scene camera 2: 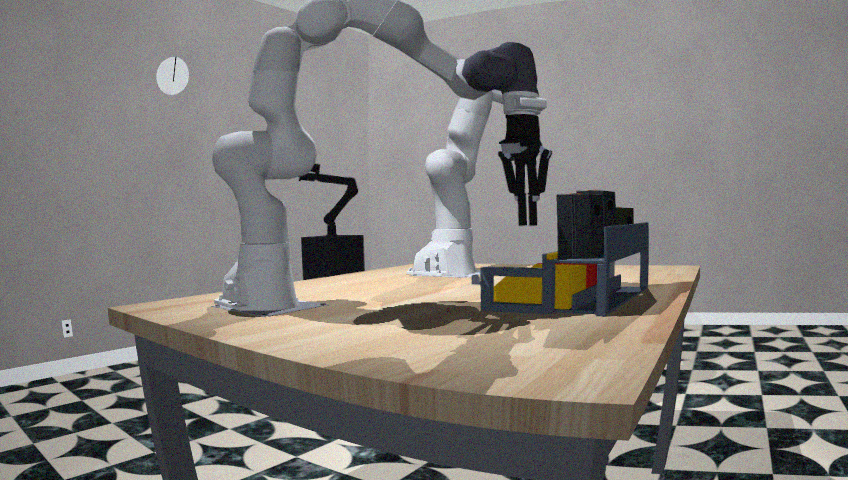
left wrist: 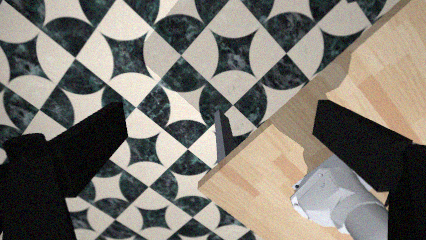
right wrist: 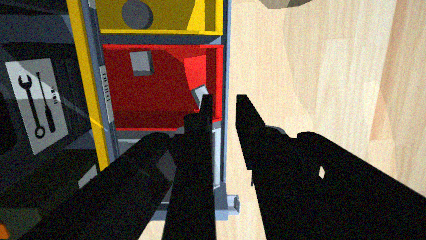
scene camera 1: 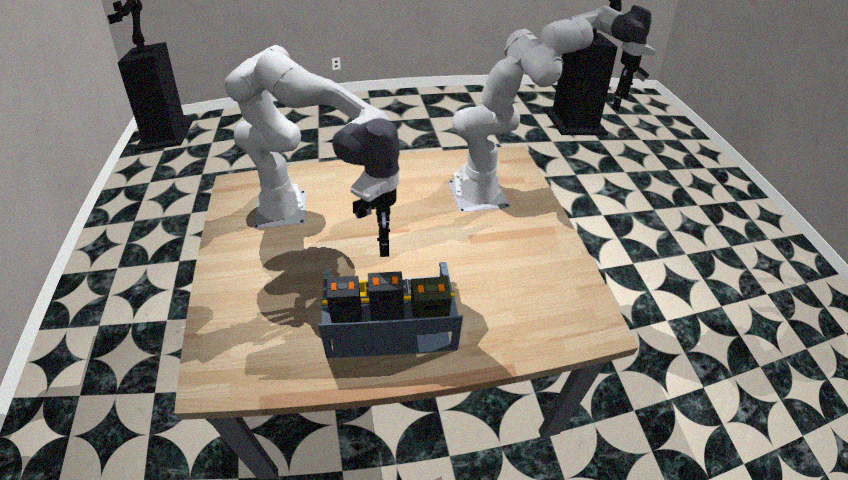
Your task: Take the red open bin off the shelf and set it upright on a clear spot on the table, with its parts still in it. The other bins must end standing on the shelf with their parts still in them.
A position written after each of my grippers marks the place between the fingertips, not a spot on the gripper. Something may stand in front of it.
I see my left gripper (scene camera 1: 619, 103), my right gripper (scene camera 2: 528, 225), a red bin (right wrist: 158, 102), a blue-grey shelf (scene camera 2: 620, 241), a yellow bin (scene camera 2: 510, 289), a green box (scene camera 1: 430, 297) and a grey bin (right wrist: 216, 125).
The blue-grey shelf shows as well in scene camera 1 (scene camera 1: 422, 335). My left gripper also shows in the left wrist view (left wrist: 220, 118). My right gripper is seen too in the right wrist view (right wrist: 224, 110) and in scene camera 1 (scene camera 1: 384, 252). The left wrist view misses the red bin: it is out of frame. The left wrist view does not show the blue-grey shelf: it is out of frame.
